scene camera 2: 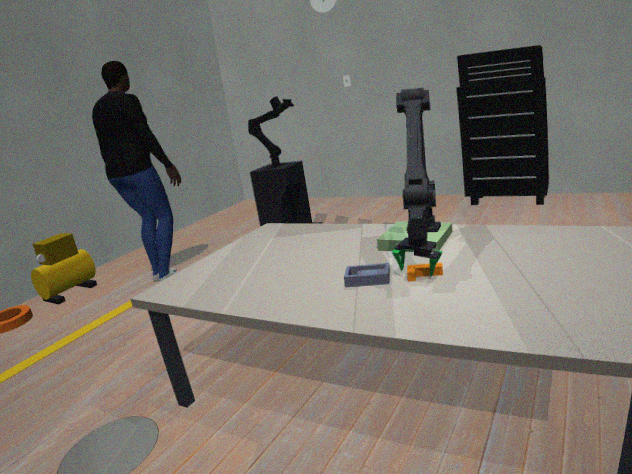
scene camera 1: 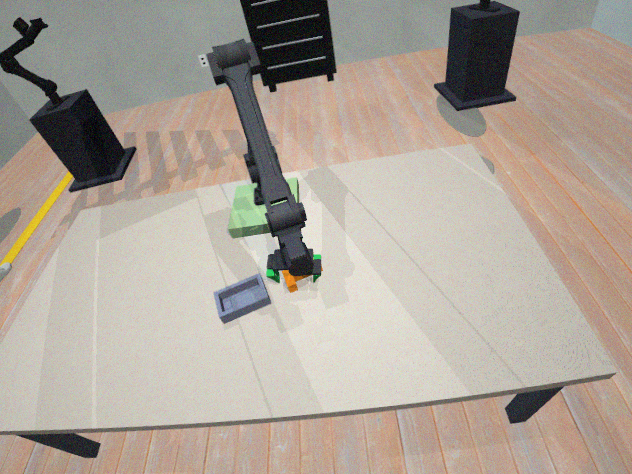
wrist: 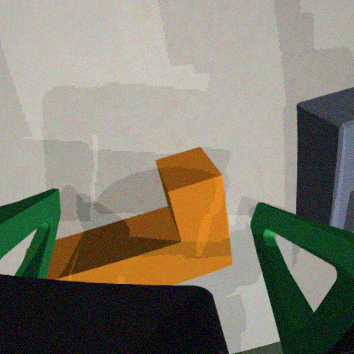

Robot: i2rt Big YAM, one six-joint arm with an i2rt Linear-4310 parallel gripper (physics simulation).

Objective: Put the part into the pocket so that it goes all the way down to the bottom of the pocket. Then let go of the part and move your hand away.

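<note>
The part is an orange L-shaped block lying on the table, outside the pocket. The pocket is a blue-grey rectangular box with a recess; it stands to the left of the part in both scene views and at the right edge of the wrist view. My gripper is open, low over the part, its green fingers spread wide. In the wrist view the short leg shows between the fingers, and the long bar's far end is partly hidden behind the left finger and the dark gripper body.
A light green block lies on the table behind the gripper. A black drawer cabinet and another arm on a pedestal stand beyond the table. A person stands at the left.
</note>
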